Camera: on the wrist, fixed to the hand. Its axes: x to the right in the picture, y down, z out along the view.
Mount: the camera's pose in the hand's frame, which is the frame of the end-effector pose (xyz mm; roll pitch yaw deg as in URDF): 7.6 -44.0 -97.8 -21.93 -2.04 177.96
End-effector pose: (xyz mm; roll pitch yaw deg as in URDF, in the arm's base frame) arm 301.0 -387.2 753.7 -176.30 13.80 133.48
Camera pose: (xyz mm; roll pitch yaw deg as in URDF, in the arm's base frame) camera 252.2 -390.3 849.4 153.91 -11.62 -44.58
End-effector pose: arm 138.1 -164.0 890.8 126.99 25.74 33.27
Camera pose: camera 95.1 -67.2 908.8 -150.35 -26.11 -143.55
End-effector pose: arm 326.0 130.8 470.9 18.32 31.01 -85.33
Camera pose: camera 311.1 178.2 375.6 -39.46 -33.58 93.12
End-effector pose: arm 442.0 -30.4 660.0 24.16 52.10 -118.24
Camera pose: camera 479.7 40.1 588.1 -44.70 -54.78 59.98
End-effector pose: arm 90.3 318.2 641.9 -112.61 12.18 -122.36
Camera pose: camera 15.5 337.3 716.8 90.85 -9.51 56.53
